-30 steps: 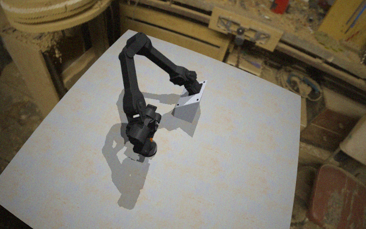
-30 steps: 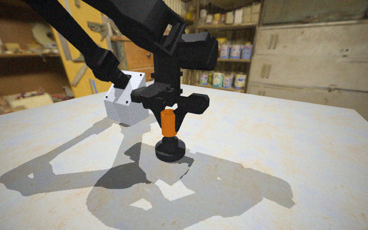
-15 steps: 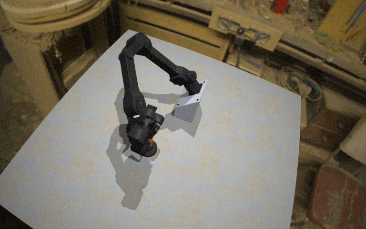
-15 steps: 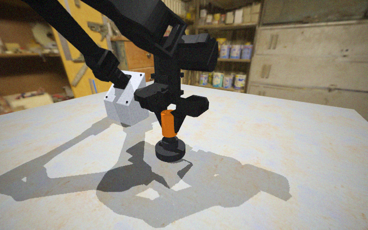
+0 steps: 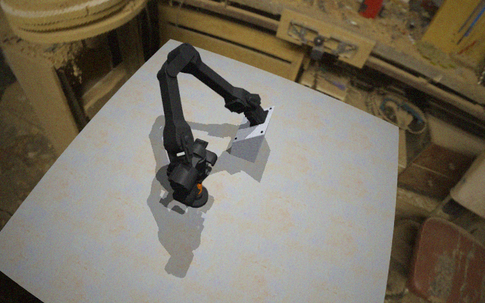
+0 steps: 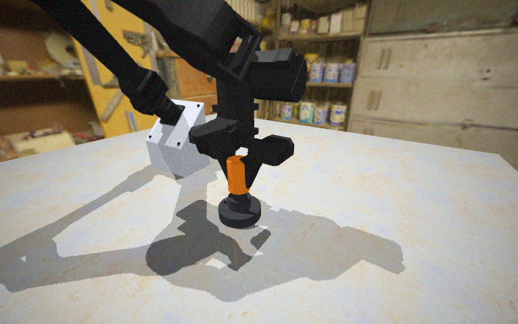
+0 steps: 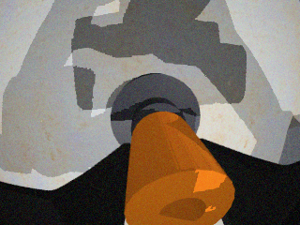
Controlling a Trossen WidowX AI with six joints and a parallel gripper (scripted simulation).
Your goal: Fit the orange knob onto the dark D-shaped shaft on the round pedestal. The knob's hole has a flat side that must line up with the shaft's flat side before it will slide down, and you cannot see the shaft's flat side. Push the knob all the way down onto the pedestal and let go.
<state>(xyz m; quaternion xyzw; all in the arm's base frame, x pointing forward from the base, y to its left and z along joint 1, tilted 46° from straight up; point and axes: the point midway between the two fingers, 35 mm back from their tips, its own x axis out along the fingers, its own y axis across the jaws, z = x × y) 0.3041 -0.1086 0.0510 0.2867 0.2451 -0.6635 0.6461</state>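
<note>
The orange knob is 20 mm above my gripper tip. From my gripper tip the other things lie so: dark round pedestal (40 mm below).
</note>
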